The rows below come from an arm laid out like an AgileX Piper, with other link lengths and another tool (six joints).
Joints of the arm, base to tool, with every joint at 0 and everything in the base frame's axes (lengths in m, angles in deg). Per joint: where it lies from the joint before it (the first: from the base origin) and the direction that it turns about. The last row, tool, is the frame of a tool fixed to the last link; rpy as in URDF.
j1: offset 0 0 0.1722 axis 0 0 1
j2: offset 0 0 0 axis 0 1 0
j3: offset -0.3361 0 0.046 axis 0 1 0
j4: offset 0.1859 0 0.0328 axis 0.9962 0 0.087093
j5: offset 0 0 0 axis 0 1 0
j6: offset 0.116 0 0.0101 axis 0.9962 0 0.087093
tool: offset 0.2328 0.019 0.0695 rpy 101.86 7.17 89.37
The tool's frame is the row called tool.
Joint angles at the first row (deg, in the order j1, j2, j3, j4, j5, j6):
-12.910, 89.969, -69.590, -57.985, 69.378, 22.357
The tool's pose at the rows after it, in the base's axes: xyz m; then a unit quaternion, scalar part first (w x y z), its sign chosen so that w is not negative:
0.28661 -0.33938 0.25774 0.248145 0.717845 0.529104 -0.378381
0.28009 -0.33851 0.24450 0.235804 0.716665 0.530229 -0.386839
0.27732 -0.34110 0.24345 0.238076 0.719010 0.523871 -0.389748
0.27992 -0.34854 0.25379 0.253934 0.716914 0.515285 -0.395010
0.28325 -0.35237 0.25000 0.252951 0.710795 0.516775 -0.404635
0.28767 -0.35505 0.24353 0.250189 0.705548 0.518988 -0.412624
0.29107 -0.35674 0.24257 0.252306 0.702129 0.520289 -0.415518
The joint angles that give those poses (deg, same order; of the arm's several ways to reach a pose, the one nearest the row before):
-12.910, 91.311, -68.767, -58.112, 69.243, 23.598
-12.911, 92.050, -66.818, -58.215, 69.117, 24.880
-12.909, 92.205, -65.732, -59.141, 68.990, 26.730
-12.911, 92.295, -65.641, -61.430, 68.961, 28.296
-13.000, 93.700, -65.640, -62.459, 68.854, 28.721
-13.002, 95.347, -65.641, -63.241, 68.658, 29.361
-13.001, 95.955, -65.640, -63.896, 68.385, 29.690

